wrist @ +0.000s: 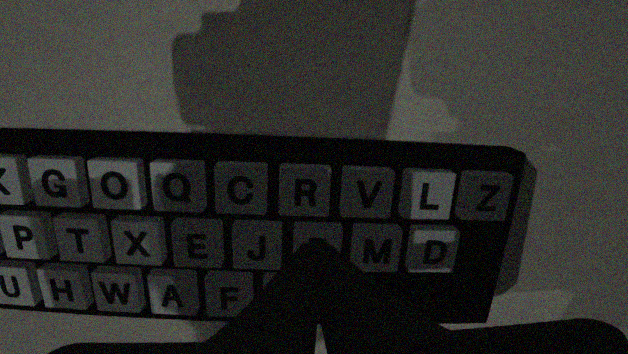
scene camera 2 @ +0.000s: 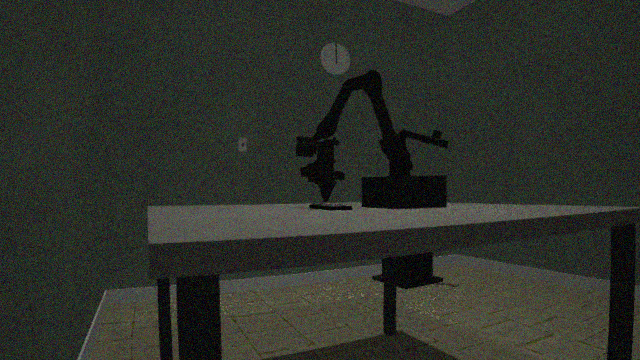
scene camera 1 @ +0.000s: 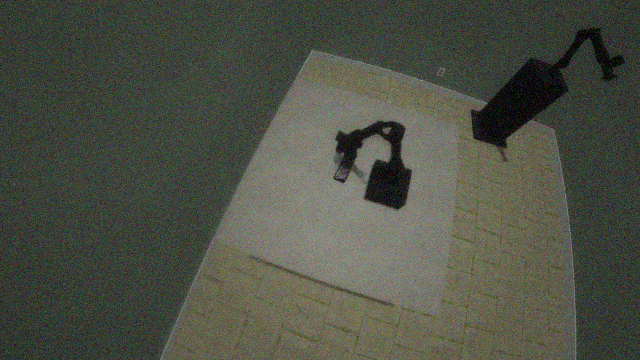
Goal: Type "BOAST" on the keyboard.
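Seen in the pictures: gripper, fingertip midpoint: (wrist: 315, 255) (scene camera 2: 325, 201) (scene camera 1: 348, 160); arm's base at its link origin: (scene camera 2: 399, 176) (scene camera 1: 393, 176).
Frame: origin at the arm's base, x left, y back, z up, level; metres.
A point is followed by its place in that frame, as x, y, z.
The black keyboard (scene camera 1: 342, 175) {0.023, -0.280, -0.095} (scene camera 2: 337, 207) {0.055, -0.308, -0.102} (wrist: 477, 285) {-0.143, -0.237, -0.100} lies flat on the table, with light and grey lettered keys. In the wrist view, the O key (wrist: 114, 186) {-0.022, -0.300, -0.095} is in the upper row, the T key (wrist: 81, 239) {-0.004, -0.283, -0.095} in the middle row and the A key (wrist: 172, 291) {-0.030, -0.259, -0.095} in the lower row. The S key does not show there. My gripper (scene camera 2: 326, 200) {-0.083, -0.268, -0.089} (wrist: 315, 255) {-0.083, -0.268, -0.089} is shut and empty, pointing down. Its tips cover most of the key between the J key (wrist: 256, 246) {-0.064, -0.272, -0.095} and the M key (wrist: 376, 250) {-0.104, -0.263, -0.095}, hiding its letter. Whether they touch it I cannot tell.
The arm's black base box (scene camera 1: 388, 186) {0.066, -0.019, -0.002} (scene camera 2: 404, 192) {0.131, -0.098, -0.058} stands beside the keyboard on the white table (scene camera 1: 300, 220) {0.347, -0.451, -0.111} (scene camera 2: 240, 225) {0.404, -0.733, -0.111}. A second dark arm on a tall black pedestal (scene camera 1: 520, 100) (scene camera 2: 407, 269) stands on the floor beyond the table. Arm shadows darken parts of the keys.
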